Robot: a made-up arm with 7 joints. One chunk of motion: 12 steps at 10 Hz.
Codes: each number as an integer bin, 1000 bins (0 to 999) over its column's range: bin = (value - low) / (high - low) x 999, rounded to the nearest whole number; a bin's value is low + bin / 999 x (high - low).
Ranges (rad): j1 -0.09..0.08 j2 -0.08..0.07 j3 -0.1..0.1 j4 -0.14..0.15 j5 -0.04..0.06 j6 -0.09..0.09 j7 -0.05..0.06
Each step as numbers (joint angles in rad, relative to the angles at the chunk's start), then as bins.
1 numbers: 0.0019 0.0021 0.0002 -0.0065 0.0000 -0.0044 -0.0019
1 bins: 540 547 500 460 400 475 437
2 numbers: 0.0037 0.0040 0.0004 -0.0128 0.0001 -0.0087 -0.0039
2 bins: 551 559 501 438 401 451 419
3 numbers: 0.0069 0.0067 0.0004 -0.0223 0.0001 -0.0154 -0.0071
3 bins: 569 577 501 405 401 414 390
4 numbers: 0.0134 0.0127 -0.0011 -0.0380 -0.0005 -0.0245 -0.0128
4 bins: 608 617 494 351 395 364 338
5 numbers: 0.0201 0.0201 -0.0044 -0.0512 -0.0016 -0.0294 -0.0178
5 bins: 647 667 478 306 384 336 292
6 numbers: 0.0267 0.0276 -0.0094 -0.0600 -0.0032 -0.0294 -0.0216
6 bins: 686 717 453 276 368 336 258
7 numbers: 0.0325 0.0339 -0.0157 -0.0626 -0.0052 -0.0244 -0.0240
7 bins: 720 759 421 267 348 364 236
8 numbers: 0.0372 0.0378 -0.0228 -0.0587 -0.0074 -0.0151 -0.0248
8 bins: 747 785 386 280 326 416 229
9 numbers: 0.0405 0.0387 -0.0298 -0.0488 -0.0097 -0.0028 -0.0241
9 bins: 767 791 351 314 303 484 235
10 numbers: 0.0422 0.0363 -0.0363 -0.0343 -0.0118 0.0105 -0.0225
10 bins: 777 775 318 364 282 558 250
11 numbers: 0.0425 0.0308 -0.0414 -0.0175 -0.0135 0.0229 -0.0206
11 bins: 779 738 293 422 265 627 267
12 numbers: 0.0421 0.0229 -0.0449 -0.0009 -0.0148 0.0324 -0.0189
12 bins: 776 685 275 479 252 679 282
